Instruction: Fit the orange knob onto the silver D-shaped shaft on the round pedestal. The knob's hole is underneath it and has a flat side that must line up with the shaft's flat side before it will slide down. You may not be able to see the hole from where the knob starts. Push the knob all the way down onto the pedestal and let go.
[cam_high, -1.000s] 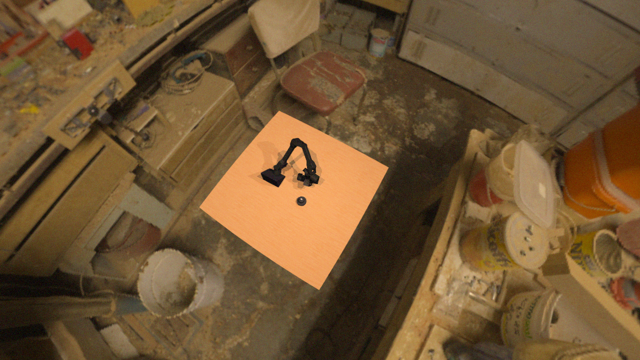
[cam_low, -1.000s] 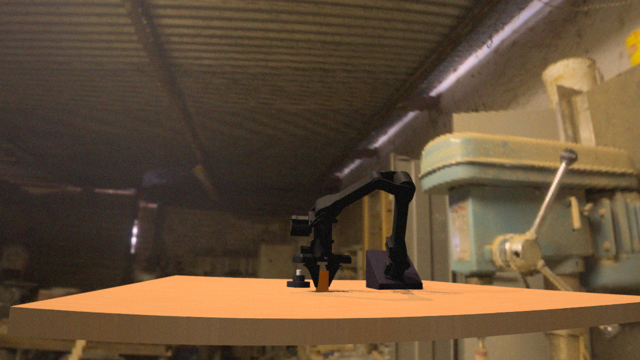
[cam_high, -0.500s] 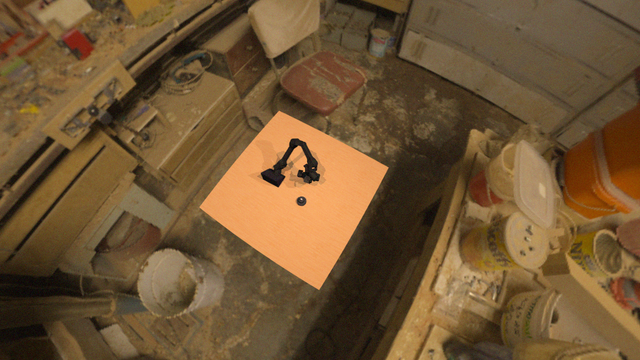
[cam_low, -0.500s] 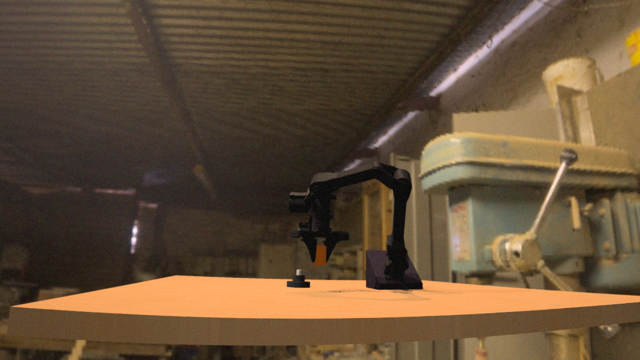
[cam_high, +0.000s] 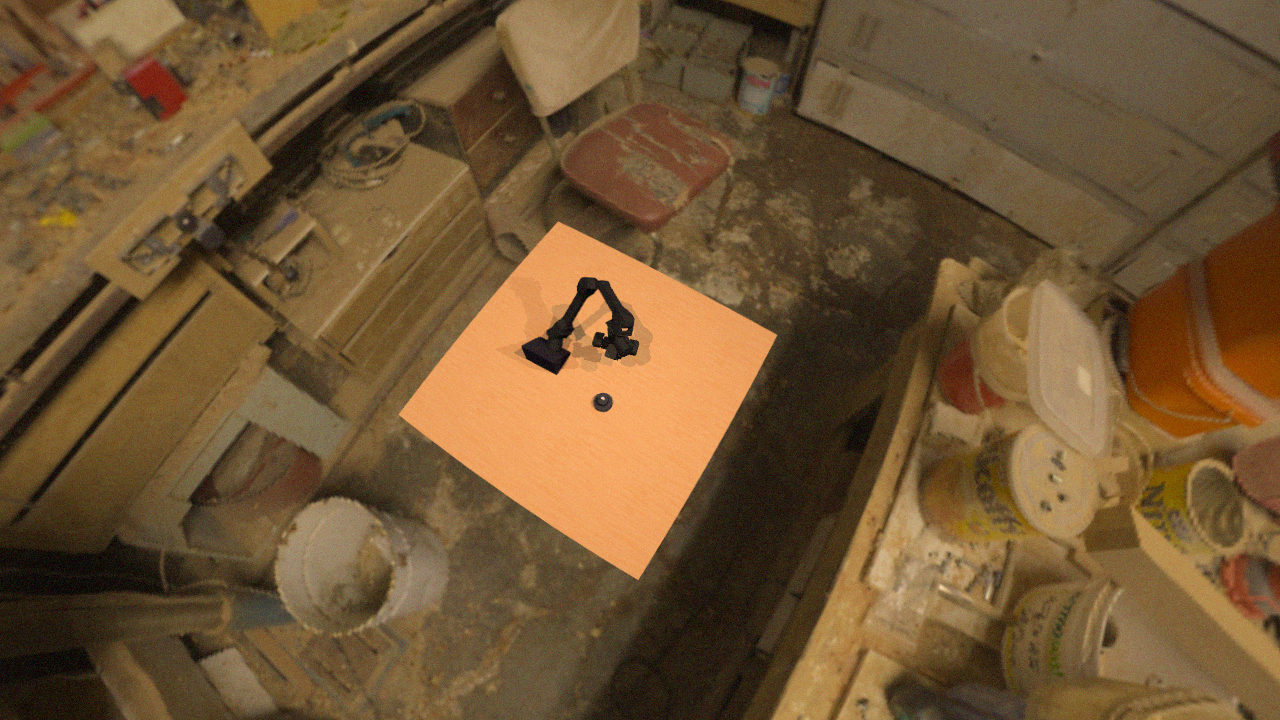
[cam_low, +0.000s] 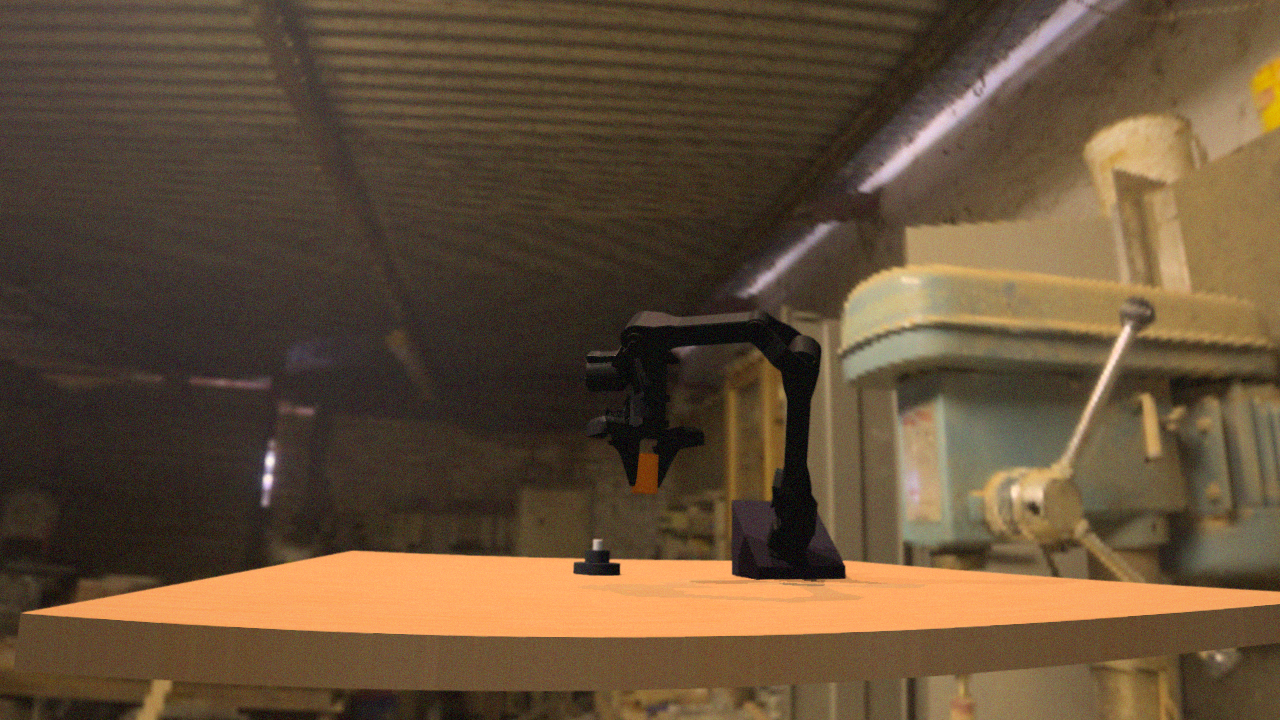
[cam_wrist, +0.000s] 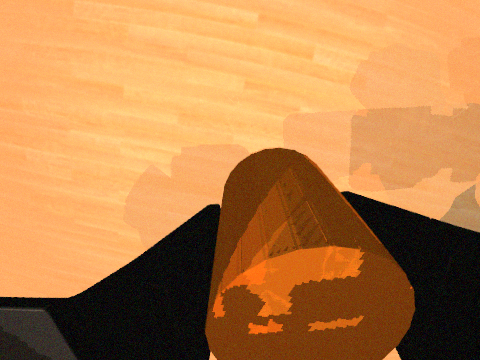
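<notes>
My gripper tip is now 3 cm below the orange knob. Also, from my gripper tip: round pedestal: 18 cm to the right, 12 cm below, 6 cm ahead.
</notes>
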